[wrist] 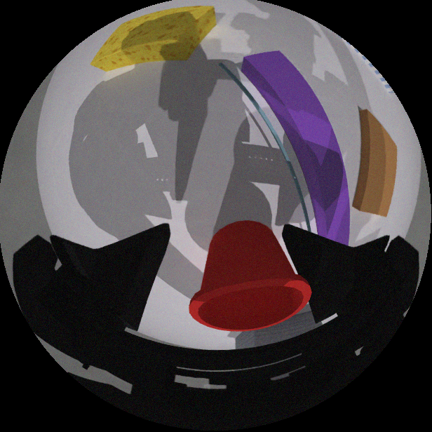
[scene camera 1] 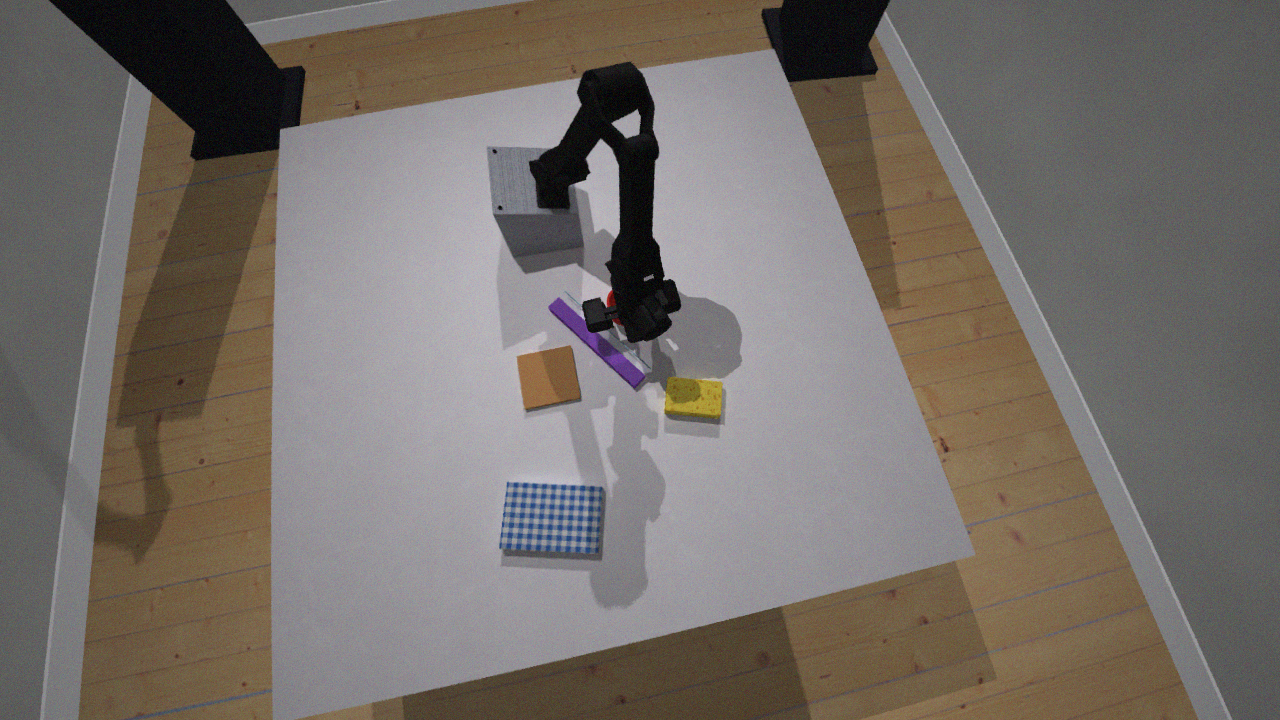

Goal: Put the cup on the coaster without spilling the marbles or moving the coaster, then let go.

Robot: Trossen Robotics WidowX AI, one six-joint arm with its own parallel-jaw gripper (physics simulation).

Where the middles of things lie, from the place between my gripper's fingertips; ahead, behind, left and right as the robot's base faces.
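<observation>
The purple bar (scene camera 1: 616,354) is 30 mm ahead of my hand and 80 mm to the right of it. I also see the orange-brown square coaster (scene camera 1: 548,377), which is 190 mm to the right of my hand, 100 mm ahead of it and 10 mm below it. As for the red cup (wrist: 248,283), my gripper is 20 mm below it, 20 mm past it and 20 mm to the left of it.
</observation>
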